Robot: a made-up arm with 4 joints.
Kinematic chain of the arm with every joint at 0, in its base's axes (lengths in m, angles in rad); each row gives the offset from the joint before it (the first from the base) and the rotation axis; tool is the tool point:
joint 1: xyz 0 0 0.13 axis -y
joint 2: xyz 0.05 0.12 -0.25 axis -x
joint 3: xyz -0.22 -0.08 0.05 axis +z
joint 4: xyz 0.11 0.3 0 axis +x
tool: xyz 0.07 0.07 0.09
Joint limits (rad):
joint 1: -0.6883..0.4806
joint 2: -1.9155..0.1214
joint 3: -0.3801..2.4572
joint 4: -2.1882..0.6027
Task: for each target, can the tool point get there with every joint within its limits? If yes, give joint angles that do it. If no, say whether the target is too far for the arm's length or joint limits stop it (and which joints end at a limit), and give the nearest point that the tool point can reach.
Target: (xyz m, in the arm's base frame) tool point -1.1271 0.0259 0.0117
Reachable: no: too far | nearest point -0.7806 0.0685 0.0481 | short by 0.351 m
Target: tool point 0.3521 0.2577 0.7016
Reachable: no: joint limits stop it (at a limit: joint 1) | nearest point -0.0269 0.1758 0.3086 | short by 0.552 m
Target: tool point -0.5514 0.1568 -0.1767
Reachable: yes | joints 0.1151 -0.8851 1.7452 -1.6039
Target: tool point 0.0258 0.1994 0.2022
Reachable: yes | joints 0.1612 -1.1104 -0.0666 -0.7352
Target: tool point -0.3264 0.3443 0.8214
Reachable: no: joint limits stop it (at a limit: joint 1) | nearest point -0.3325 0.2236 0.4245 | short by 0.415 m
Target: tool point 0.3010 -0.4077 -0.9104
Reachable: no: too far | nearest point -0.2538 -0.0374 -0.5573 | short by 0.755 m
